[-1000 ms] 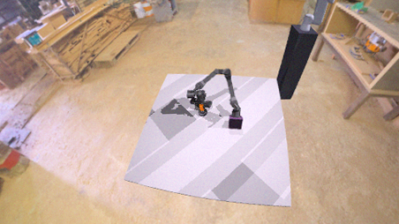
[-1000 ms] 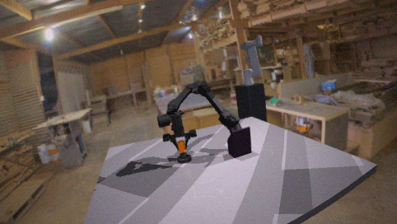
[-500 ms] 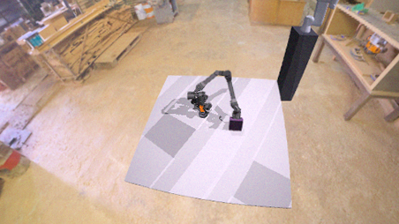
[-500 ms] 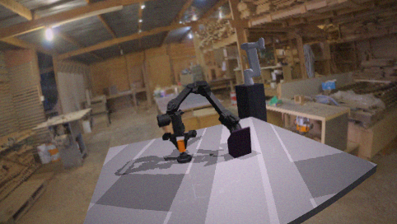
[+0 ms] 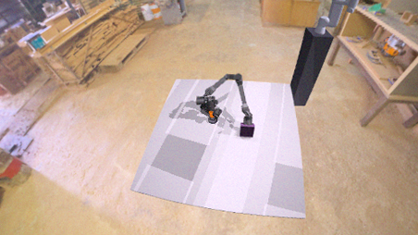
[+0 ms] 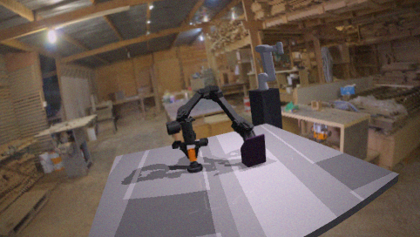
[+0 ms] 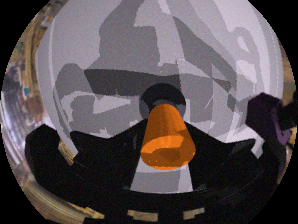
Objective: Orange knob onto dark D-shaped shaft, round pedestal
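Now: the orange knob 2 cm above my gripper tip. From my gripper tip the other things lie so: dark round pedestal: 4 cm below.
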